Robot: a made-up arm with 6 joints. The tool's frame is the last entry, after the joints. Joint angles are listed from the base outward. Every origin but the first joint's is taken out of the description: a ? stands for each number. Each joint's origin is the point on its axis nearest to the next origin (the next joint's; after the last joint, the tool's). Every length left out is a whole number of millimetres.
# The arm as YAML. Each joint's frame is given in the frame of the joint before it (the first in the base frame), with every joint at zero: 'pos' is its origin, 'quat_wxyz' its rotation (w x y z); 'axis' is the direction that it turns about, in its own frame. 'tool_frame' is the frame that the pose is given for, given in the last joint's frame.
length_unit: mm
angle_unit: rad
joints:
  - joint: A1
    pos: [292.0, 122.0, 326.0]
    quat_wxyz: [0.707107, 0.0, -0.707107, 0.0]
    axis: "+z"
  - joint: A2
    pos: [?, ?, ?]
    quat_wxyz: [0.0, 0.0, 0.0, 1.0]
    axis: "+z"
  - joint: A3
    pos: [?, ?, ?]
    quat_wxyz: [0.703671, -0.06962, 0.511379, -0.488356]
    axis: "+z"
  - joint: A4
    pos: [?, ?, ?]
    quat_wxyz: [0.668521, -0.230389, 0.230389, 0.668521]
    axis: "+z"
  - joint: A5
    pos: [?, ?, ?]
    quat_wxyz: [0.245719, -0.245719, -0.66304, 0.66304]
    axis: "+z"
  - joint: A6
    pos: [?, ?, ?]
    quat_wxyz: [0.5, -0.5, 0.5, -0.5]
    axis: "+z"
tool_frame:
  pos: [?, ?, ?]
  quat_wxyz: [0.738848, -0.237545, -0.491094, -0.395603]
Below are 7 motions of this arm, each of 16 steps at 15 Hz.
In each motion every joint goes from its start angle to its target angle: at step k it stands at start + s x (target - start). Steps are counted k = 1, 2, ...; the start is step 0. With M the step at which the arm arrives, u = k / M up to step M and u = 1 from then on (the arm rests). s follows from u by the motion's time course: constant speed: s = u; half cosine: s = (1 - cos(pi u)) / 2; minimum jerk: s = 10 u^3 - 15 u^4 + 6 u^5.
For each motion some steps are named. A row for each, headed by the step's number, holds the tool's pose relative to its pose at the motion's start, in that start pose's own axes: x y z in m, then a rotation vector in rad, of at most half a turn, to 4 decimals.
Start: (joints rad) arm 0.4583 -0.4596 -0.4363 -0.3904 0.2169 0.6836
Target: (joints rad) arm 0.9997 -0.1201 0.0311 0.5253 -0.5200 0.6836
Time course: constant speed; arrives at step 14
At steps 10, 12, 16:
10: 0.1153 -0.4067 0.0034 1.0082 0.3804 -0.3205
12: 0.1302 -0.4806 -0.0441 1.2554 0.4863 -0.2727
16: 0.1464 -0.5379 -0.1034 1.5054 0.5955 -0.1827

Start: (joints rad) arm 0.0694 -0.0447 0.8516 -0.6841 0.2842 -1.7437
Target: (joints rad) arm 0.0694 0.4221 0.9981 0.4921 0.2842 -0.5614
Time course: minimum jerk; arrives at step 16
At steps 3, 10, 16:
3: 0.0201 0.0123 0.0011 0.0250 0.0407 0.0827
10: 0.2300 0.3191 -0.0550 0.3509 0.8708 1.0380
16: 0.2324 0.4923 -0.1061 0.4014 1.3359 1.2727

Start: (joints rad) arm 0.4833 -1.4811 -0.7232 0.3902 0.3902 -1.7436
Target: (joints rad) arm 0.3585 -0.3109 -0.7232 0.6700 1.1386 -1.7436
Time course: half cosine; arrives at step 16
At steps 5, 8, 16:
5: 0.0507 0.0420 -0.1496 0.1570 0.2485 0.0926
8: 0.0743 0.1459 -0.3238 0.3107 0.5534 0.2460
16: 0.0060 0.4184 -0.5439 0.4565 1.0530 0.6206

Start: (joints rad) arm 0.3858 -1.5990 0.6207 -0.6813 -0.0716 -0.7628
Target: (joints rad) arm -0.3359 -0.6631 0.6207 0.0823 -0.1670 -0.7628
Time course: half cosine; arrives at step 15
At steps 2, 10, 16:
2: 0.0117 0.0019 -0.0037 0.0060 0.0347 0.0110
10: 0.1979 0.0499 -0.1333 0.1137 0.5892 0.2346
16: 0.2541 0.0764 -0.2053 0.1540 0.7789 0.3321

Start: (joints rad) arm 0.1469 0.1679 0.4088 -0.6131 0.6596 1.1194
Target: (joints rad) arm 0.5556 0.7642 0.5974 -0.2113 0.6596 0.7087
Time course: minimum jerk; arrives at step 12
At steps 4, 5, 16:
4: 0.0141 -0.0935 0.0705 0.0846 -0.1038 -0.2261
5: 0.0163 -0.1646 0.1079 0.1462 -0.1476 -0.3803
16: -0.0564 -0.5692 0.1400 0.5153 -0.0771 -1.1125

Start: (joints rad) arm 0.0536 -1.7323 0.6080 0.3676 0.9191 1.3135
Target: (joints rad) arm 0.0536 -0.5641 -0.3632 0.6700 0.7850 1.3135
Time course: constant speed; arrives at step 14
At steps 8, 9, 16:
8: 0.2161 -0.1521 -0.0187 0.2943 0.5432 -0.1332
9: 0.2339 -0.1746 -0.0201 0.3429 0.5996 -0.1396
16: 0.2983 -0.2993 -0.0171 0.6176 0.8278 -0.1436

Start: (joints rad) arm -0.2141 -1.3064 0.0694 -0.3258 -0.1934 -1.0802
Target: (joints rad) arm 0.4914 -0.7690 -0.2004 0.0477 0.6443 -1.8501
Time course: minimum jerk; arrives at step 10
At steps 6, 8, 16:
6: 0.0225 -0.1387 -0.5104 0.3561 0.5511 -0.2299
8: 0.0057 -0.0568 -0.7006 0.4204 0.8159 -0.1453
16: -0.0004 -0.0300 -0.7378 0.4290 0.8728 -0.1121

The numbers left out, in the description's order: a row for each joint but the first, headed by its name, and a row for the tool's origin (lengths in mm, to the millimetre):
A2: -108.0 33.0 0.0
A3: -138.0 34.0 0.0
A4: -146.0 -91.0 0.0
A5: 344.0 71.0 0.0
A6: 312.0 133.0 0.0
tool: 3.0 32.0 0.0

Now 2 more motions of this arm.
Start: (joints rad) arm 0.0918 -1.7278 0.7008 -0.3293 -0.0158 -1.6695
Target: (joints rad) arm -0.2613 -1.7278 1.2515 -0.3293 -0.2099 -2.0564
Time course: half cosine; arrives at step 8
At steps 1, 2, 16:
1: 0.0003 0.0028 0.0015 -0.0219 0.0104 -0.0016
2: 0.0011 0.0105 0.0052 -0.0834 0.0400 -0.0059
16: -0.0068 0.0622 -0.0020 -0.5131 0.2712 -0.0235

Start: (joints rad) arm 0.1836 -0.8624 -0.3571 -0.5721 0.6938 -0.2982
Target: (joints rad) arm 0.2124 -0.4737 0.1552 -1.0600 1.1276 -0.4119
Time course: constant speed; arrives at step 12
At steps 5, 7, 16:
5: -0.0815 -0.1907 -0.0860 0.2588 -0.0650 -0.3681
7: -0.1301 -0.2481 -0.1347 0.3544 -0.0819 -0.5225
16: -0.2785 -0.3285 -0.2744 0.5719 -0.1010 -0.9219

